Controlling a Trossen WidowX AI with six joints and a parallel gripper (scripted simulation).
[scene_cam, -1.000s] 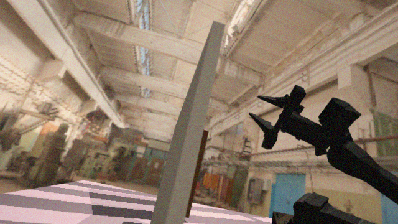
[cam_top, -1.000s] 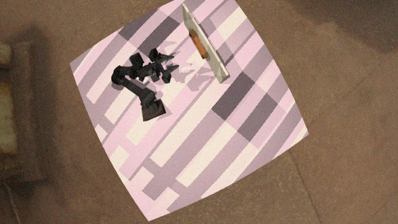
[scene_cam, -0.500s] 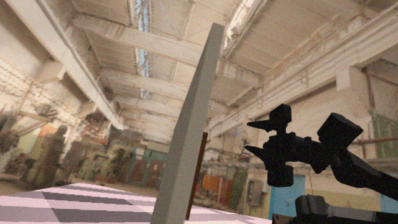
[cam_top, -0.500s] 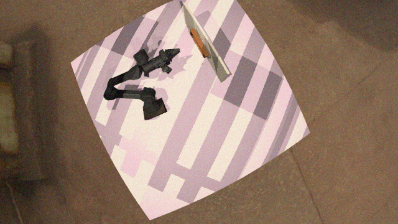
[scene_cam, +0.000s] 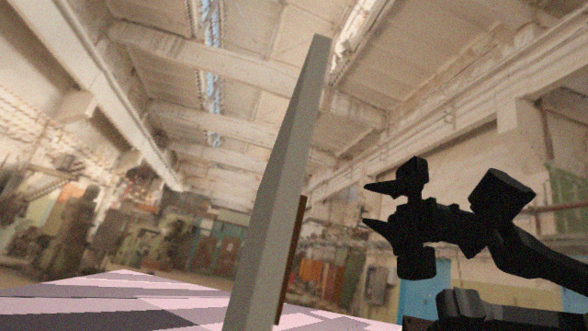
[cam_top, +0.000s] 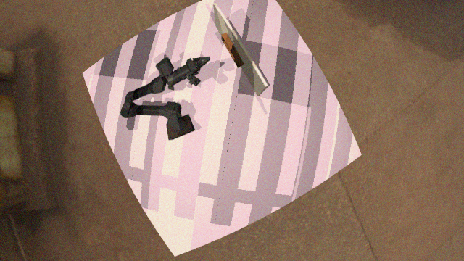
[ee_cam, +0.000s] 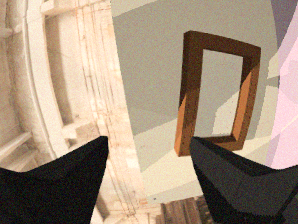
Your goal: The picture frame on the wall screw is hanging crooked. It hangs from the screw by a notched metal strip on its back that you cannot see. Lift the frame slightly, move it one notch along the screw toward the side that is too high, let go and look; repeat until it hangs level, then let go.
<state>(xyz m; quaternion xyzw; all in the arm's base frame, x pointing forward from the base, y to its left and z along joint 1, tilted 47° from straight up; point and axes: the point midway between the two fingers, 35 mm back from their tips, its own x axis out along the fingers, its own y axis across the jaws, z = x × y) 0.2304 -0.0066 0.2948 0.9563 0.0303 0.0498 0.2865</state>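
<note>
The brown wooden picture frame is 130 mm ahead of my gripper tip, 30 mm to the left of it and 110 mm below it. Also, from my gripper tip: grey wall panel 140 mm ahead, 20 mm to the left, 120 mm below.
</note>
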